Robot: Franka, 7 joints.
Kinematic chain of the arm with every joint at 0, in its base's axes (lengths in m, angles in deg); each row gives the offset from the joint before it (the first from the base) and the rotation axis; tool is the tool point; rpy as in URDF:
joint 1: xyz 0 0 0.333 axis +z
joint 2: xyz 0 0 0 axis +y
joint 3: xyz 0 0 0.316 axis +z
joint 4: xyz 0.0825 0 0 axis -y
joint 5: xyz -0.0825 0 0.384 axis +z
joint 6: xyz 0 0 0 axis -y
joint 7: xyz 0.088 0 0 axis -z
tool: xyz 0 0 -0.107 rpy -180 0 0
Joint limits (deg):
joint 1: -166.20..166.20
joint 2: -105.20..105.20
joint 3: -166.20..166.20
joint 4: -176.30..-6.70
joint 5: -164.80..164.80
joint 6: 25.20..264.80
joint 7: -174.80..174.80
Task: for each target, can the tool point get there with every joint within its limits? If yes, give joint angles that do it. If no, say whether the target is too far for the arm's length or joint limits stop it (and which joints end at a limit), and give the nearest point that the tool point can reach.
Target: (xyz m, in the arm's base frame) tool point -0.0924 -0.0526 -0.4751
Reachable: no: joint limits stop it (at a limit: joint 2) | nearest point -0.1241 -0.0707 -0.3419 | short by 0.138 m
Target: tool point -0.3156 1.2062 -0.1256
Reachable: no: too far | nearest point -0.2038 0.7789 0.0368 | short by 0.471 m
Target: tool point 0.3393 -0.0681 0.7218
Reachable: yes | joints -68.18 -59.28 27.09 -132.96 97.09 113.95 -138.67
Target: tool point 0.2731 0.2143 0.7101
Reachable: yes | joints -38.16 -53.06 59.20 -130.41 -111.28 55.19 -45.39
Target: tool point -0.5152 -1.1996 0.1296
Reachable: no: too far | nearest point -0.3345 -0.7789 0.2009 | short by 0.463 m
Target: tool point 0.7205 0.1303 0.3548
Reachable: yes | joints -127.46 -69.49 120.78 -82.55 60.88 202.29 -59.08
